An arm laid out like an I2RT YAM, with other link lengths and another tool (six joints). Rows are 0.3 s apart.
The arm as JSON. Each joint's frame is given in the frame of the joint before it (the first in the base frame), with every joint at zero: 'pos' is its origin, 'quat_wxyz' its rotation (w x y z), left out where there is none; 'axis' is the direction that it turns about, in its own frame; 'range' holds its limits. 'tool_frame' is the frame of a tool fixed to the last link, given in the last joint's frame.
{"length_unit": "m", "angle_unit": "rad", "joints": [
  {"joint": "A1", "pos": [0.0, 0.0, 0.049], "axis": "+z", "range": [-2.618, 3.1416]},
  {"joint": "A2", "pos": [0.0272, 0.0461, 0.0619], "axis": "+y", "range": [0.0, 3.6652]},
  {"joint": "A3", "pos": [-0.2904, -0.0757, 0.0], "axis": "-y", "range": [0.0, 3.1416]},
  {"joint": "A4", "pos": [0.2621, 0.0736, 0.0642], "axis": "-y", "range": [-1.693, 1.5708]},
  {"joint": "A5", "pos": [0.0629, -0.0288, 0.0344], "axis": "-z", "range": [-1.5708, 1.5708]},
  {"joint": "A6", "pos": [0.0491, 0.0, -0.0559], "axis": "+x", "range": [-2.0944, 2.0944]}
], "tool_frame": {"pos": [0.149, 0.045, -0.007], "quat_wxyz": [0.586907, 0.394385, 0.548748, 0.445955]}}
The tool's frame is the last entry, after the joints.
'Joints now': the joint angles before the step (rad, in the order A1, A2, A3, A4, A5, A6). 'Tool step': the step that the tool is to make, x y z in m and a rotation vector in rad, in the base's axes. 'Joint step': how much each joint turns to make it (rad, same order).
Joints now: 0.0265, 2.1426, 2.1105, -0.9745, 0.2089, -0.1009
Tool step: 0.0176, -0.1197, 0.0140, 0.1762, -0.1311, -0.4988
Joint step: -0.2047, -0.0002, 0.0002, 0.0413, 0.0092, 0.3556
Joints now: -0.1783, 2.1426, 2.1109, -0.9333, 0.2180, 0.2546
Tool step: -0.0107, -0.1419, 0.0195, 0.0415, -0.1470, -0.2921
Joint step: -0.2427, 0.0001, 0.0007, 0.1089, -0.0348, 0.0919
